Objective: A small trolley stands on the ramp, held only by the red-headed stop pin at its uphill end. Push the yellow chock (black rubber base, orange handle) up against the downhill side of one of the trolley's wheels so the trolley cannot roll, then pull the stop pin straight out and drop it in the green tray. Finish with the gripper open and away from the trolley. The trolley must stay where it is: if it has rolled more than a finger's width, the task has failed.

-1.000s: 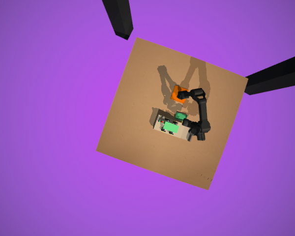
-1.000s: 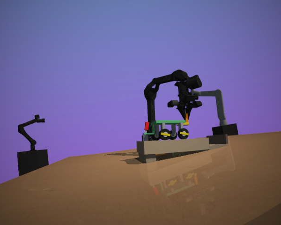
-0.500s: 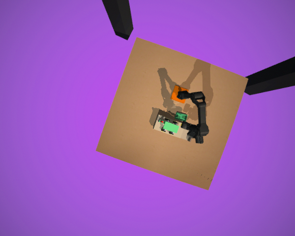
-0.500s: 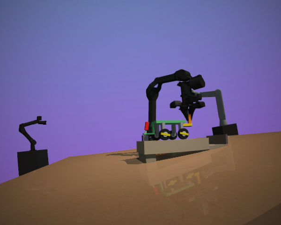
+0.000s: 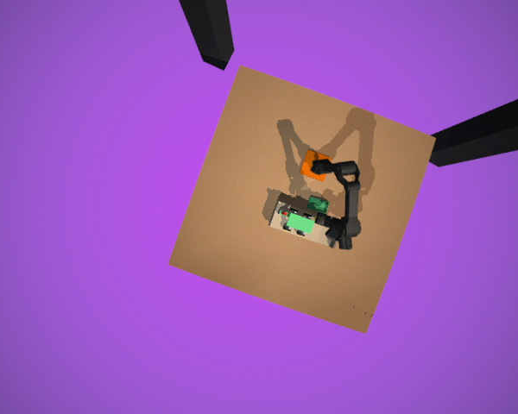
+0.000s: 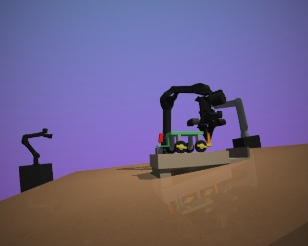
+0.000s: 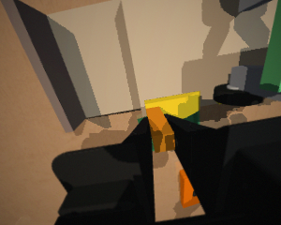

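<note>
Right now the red-headed stop pin is 240 mm to the right of my gripper tip, 60 mm ahead of it and 20 mm above it. Round my gripper tip: trolley 140 mm to the right, 70 mm ahead; dark end block 120 mm to the left, 80 mm below, 40 mm ahead; yellow chock 20 mm to the right, 10 mm below.
</note>
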